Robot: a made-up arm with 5 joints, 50 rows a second.
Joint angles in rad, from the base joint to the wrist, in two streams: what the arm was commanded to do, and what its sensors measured. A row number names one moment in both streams.
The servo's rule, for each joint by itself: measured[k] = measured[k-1] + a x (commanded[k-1-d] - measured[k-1]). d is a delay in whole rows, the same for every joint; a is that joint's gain. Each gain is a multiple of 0.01, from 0.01 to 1. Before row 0 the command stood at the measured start. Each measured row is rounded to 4 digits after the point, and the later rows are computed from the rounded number. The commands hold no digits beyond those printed.
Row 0, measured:
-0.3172, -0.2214, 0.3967, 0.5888, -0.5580
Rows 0 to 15, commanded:
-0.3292, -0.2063, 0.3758, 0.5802, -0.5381
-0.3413, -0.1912, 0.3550, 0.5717, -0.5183
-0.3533, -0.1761, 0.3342, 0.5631, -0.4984
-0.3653, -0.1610, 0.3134, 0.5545, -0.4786
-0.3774, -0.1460, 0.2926, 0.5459, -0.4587
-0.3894, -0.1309, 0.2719, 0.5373, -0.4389
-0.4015, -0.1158, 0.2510, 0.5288, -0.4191
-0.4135, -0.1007, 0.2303, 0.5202, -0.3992
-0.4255, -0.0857, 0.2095, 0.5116, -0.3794
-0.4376, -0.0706, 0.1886, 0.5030, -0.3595
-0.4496, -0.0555, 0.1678, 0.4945, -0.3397
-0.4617, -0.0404, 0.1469, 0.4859, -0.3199
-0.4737, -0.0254, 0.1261, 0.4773, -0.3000
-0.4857, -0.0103, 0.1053, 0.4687, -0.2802
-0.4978, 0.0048, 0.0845, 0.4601, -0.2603
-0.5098, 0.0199, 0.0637, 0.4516, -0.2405
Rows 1 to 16, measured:
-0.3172, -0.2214, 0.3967, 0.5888, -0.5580
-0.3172, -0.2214, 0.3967, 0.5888, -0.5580
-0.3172, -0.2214, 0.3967, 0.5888, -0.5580
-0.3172, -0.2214, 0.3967, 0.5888, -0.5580
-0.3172, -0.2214, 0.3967, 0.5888, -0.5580
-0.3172, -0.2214, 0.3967, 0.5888, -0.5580
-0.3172, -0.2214, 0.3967, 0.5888, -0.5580
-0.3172, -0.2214, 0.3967, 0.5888, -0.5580
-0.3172, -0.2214, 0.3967, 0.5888, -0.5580
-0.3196, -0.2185, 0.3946, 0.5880, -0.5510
-0.3239, -0.2133, 0.3906, 0.5865, -0.5396
-0.3298, -0.2062, 0.3850, 0.5844, -0.5252
-0.3369, -0.1976, 0.3778, 0.5817, -0.5089
-0.3450, -0.1878, 0.3693, 0.5785, -0.4913
-0.3539, -0.1770, 0.3596, 0.5748, -0.4730
-0.3634, -0.1654, 0.3487, 0.5707, -0.4541
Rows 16 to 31, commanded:
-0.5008, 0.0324, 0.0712, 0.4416, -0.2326
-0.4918, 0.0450, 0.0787, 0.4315, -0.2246
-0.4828, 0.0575, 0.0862, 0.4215, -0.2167
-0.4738, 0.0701, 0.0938, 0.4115, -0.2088
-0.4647, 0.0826, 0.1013, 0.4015, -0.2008
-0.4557, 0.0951, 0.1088, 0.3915, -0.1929
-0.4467, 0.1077, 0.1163, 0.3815, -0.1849
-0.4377, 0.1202, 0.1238, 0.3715, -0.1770
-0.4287, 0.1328, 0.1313, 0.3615, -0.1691
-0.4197, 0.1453, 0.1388, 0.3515, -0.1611
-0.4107, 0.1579, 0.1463, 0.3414, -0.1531
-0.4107, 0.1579, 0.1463, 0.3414, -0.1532
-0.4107, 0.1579, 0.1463, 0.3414, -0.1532
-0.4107, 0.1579, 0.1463, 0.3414, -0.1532
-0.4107, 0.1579, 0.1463, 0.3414, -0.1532
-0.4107, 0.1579, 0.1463, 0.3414, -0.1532
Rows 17 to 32, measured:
-0.3734, -0.1531, 0.3369, 0.5662, -0.4349
-0.3838, -0.1403, 0.3242, 0.5613, -0.4155
-0.3946, -0.1271, 0.3106, 0.5561, -0.3959
-0.4056, -0.1135, 0.2963, 0.5506, -0.3762
-0.4168, -0.0996, 0.2814, 0.5448, -0.3565
-0.4282, -0.0855, 0.2659, 0.5387, -0.3367
-0.4397, -0.0712, 0.2498, 0.5324, -0.3169
-0.4513, -0.0568, 0.2333, 0.5259, -0.2971
-0.4630, -0.0422, 0.2163, 0.5192, -0.2773
-0.4706, -0.0280, 0.2018, 0.5122, -0.2617
-0.4748, -0.0141, 0.1895, 0.5049, -0.2487
-0.4764, -0.0005, 0.1792, 0.4974, -0.2375
-0.4759, 0.0129, 0.1707, 0.4897, -0.2275
-0.4737, 0.0261, 0.1638, 0.4818, -0.2182
-0.4701, 0.0392, 0.1583, 0.4737, -0.2093
-0.4654, 0.0522, 0.1541, 0.4654, -0.2008

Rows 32 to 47, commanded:
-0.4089, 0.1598, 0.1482, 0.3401, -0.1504
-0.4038, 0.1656, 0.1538, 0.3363, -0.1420
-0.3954, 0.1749, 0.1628, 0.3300, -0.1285
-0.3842, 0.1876, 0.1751, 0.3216, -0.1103
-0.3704, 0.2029, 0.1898, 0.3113, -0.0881
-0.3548, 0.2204, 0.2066, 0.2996, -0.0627
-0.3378, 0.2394, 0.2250, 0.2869, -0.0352
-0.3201, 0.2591, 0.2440, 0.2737, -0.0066
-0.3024, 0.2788, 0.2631, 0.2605, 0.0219
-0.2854, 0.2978, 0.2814, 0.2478, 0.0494
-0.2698, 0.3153, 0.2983, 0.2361, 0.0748
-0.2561, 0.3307, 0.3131, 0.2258, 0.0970
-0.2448, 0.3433, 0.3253, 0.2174, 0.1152
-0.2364, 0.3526, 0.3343, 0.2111, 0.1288
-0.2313, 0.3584, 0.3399, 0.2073, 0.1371
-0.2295, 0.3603, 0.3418, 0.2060, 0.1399
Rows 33 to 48, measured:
-0.4599, 0.0651, 0.1511, 0.4569, -0.1925
-0.4537, 0.0780, 0.1491, 0.4483, -0.1843
-0.4469, 0.0908, 0.1481, 0.4396, -0.1762
-0.4397, 0.1035, 0.1479, 0.4308, -0.1681
-0.4339, 0.1138, 0.1477, 0.4228, -0.1629
-0.4293, 0.1222, 0.1476, 0.4155, -0.1595
-0.4256, 0.1290, 0.1475, 0.4088, -0.1573
-0.4226, 0.1345, 0.1474, 0.4027, -0.1559
-0.4202, 0.1389, 0.1473, 0.3972, -0.1550
-0.4179, 0.1429, 0.1474, 0.3921, -0.1534
-0.4151, 0.1472, 0.1480, 0.3871, -0.1494
-0.4112, 0.1525, 0.1495, 0.3820, -0.1421
-0.4058, 0.1592, 0.1521, 0.3766, -0.1310
-0.3987, 0.1675, 0.1559, 0.3707, -0.1160
-0.3899, 0.1776, 0.1610, 0.3643, -0.0973
-0.3795, 0.1893, 0.1674, 0.3573, -0.0756

